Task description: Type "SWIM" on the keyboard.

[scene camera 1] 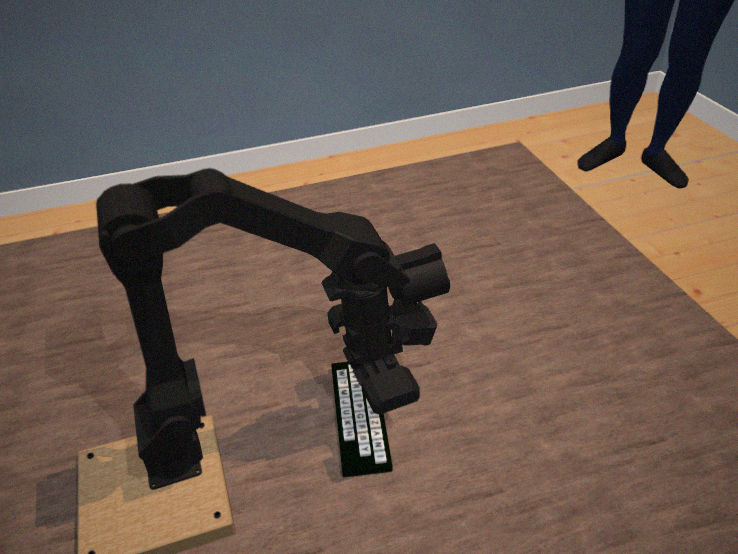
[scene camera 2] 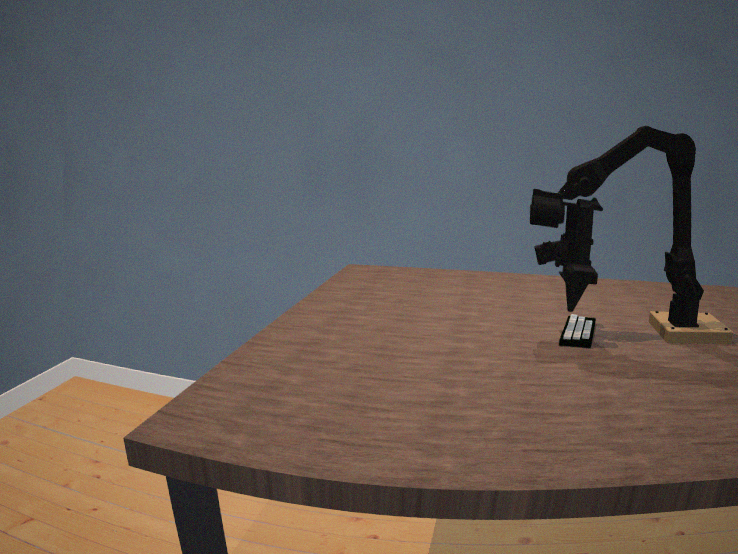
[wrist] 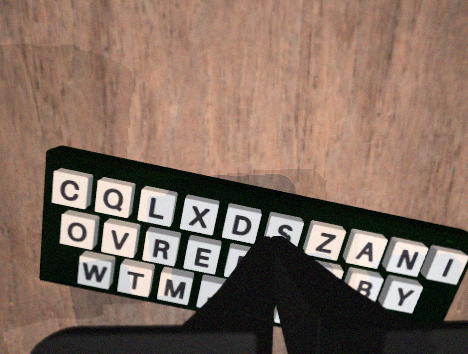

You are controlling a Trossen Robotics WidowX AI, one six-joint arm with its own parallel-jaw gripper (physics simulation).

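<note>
The dark green keyboard lies on the table with three rows of white letter keys. My gripper is shut and empty, pointing down above the keyboard. In the wrist view its tips overlap the lower part of the S key; scene camera 2 shows a small gap between tips and keys. The W key and M key are in the bottom row, left of the fingers. The I key ends the top row at the right. The fingers hide several middle keys.
The arm stands on a light wooden base board on the brown table. A person's legs show beyond the table at the upper right in scene camera 1.
</note>
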